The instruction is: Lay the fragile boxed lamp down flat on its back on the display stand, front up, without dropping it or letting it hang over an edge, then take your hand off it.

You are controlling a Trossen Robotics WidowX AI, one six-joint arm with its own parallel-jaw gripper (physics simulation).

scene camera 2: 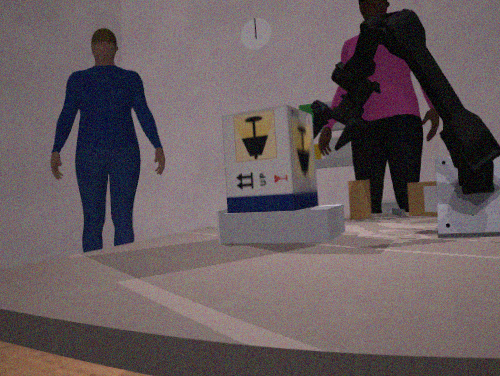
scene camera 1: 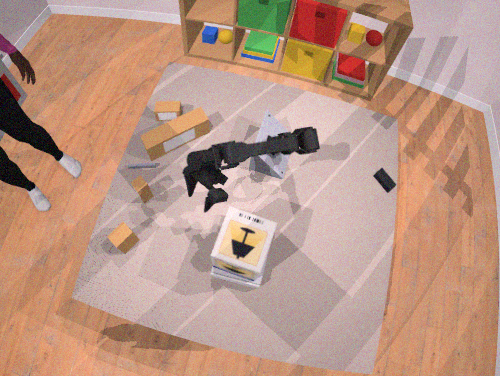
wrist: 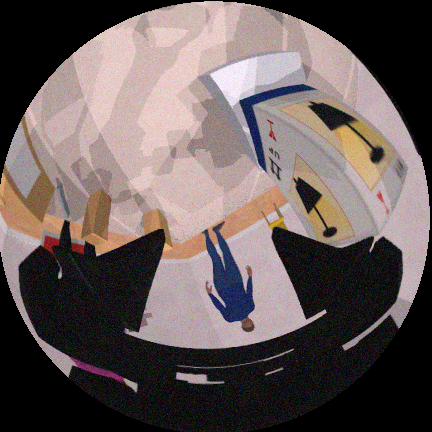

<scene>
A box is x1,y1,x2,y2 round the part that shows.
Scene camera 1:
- gripper: [182,166,228,212]
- boxed lamp: [211,206,276,280], on a display stand
</scene>
